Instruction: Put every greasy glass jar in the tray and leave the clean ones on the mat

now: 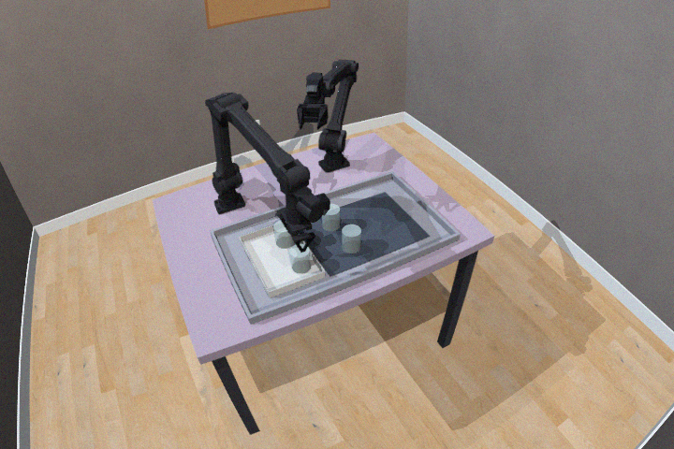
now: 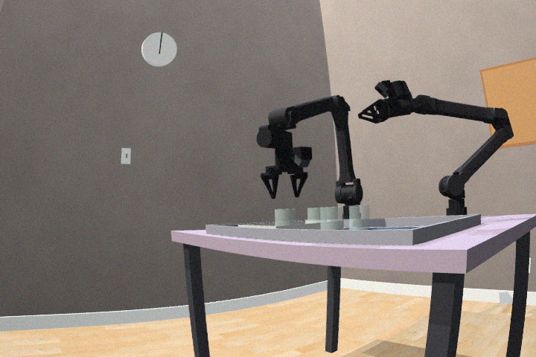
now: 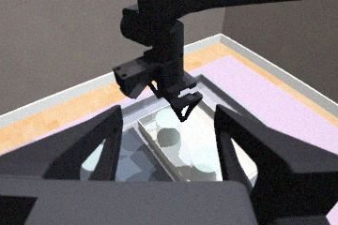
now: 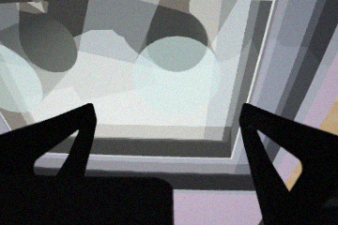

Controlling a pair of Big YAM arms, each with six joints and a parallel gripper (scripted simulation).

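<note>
Now: right hand 11 cm above the white tray, 7 cm past it and 4 cm to the left of it. From my right hand the other things lie so: dark drying mat (28 cm to the left, 12 cm below, 4 cm behind).
</note>
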